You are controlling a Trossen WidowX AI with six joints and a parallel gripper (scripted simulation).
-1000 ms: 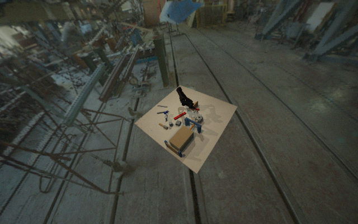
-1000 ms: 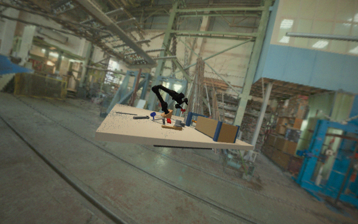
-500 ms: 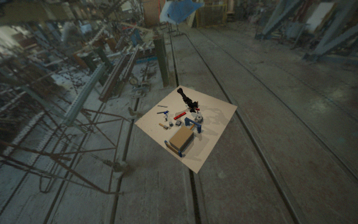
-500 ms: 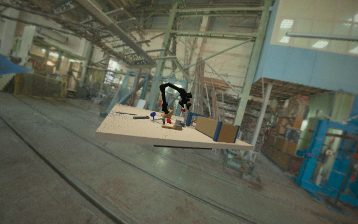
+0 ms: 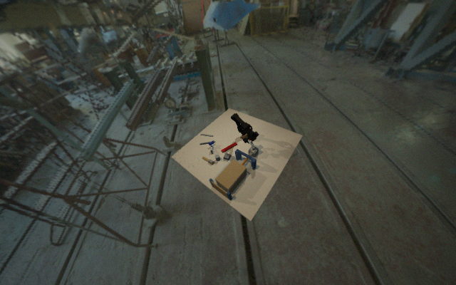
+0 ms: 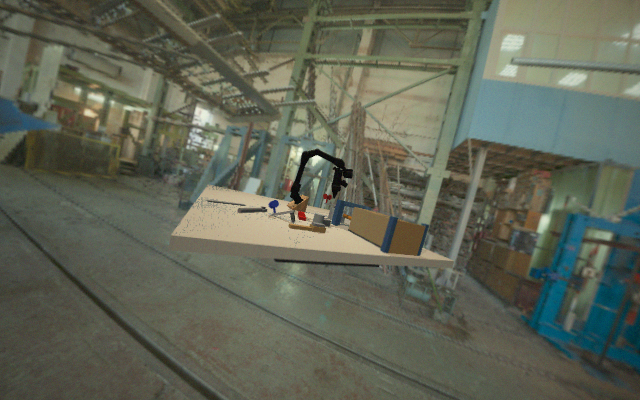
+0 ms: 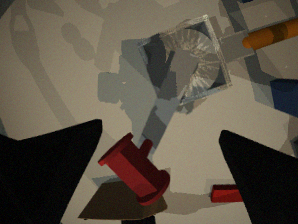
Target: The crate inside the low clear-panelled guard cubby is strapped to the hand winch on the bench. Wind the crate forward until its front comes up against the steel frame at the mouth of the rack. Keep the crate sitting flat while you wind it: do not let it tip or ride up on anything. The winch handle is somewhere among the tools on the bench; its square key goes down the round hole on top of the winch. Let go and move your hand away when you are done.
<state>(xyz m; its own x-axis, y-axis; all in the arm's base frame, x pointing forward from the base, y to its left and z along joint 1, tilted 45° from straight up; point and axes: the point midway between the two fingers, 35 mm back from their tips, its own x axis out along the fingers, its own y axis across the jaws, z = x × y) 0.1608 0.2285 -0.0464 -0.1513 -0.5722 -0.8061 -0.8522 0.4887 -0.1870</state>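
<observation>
Now: the winch handle 10 mm behind my gripper tip and 50 mm below it. The rest, counted from my gripper tip: red knob: 40 mm behind, 30 mm to the right, 30 mm below; then blue steel frame: 200 mm ahead, 40 mm to the left, 60 mm below; then grey winch: 20 mm ahead, 40 mm to the left, 130 mm below.
</observation>
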